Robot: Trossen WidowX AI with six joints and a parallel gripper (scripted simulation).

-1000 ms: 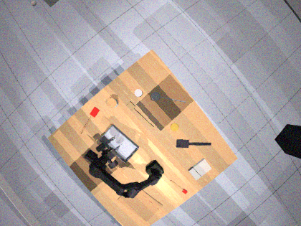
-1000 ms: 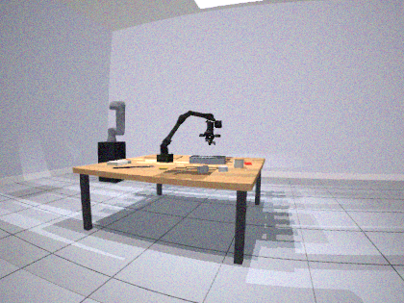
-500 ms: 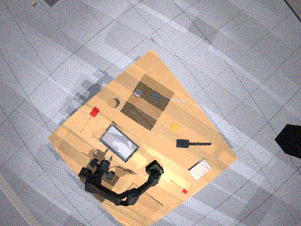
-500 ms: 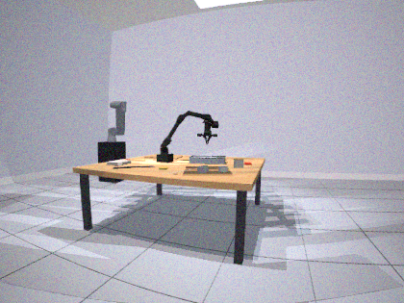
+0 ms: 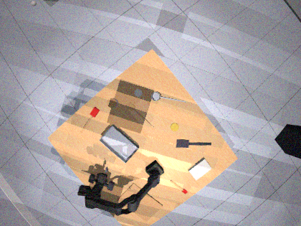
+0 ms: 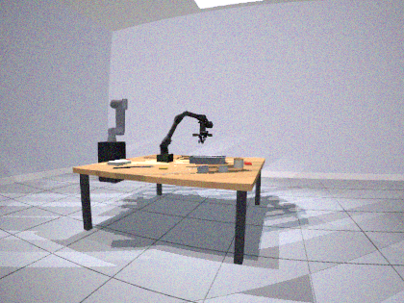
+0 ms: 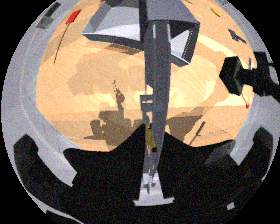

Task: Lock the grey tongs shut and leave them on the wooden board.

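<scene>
My gripper tip is now 44 cm past the wooden board, 15 cm above it and 7 cm to the right of it. From my gripper tip the other things lie so: yellow disc 66 cm to the right, 15 cm below, 14 cm behind; then red-headed spatula 44 cm ahead, 18 cm to the right, 15 cm below; then grey roasting tin 22 cm to the right, 13 cm below, 10 cm ahead.
</scene>
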